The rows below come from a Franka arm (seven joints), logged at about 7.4 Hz.
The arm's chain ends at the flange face. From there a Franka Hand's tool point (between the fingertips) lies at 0.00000 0.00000 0.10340 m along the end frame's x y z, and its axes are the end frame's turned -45 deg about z.
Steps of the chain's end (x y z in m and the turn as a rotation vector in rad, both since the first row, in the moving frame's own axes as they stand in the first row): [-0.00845 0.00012 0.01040 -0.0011 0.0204 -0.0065]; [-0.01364 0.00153 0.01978 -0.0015 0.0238 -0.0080]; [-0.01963 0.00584 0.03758 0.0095 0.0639 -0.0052]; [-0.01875 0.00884 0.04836 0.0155 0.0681 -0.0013]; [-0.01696 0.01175 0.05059 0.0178 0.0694 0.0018]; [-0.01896 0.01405 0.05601 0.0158 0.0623 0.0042]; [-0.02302 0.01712 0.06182 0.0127 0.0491 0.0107]
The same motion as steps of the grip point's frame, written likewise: [-0.00464 -0.00432 0.01038 -0.0152 0.0136 -0.0065]; [-0.00909 -0.00672 0.01975 -0.0179 0.0158 -0.0080]; [-0.01264 -0.00579 0.03736 -0.0385 0.0519 -0.0052]; [-0.01340 -0.00317 0.04811 -0.0372 0.0591 -0.0013]; [-0.01393 0.00009 0.05032 -0.0365 0.0617 0.0018]; [-0.01764 -0.00006 0.05580 -0.0329 0.0552 0.0042]; [-0.02388 -0.00149 0.06169 -0.0257 0.0437 0.0107]
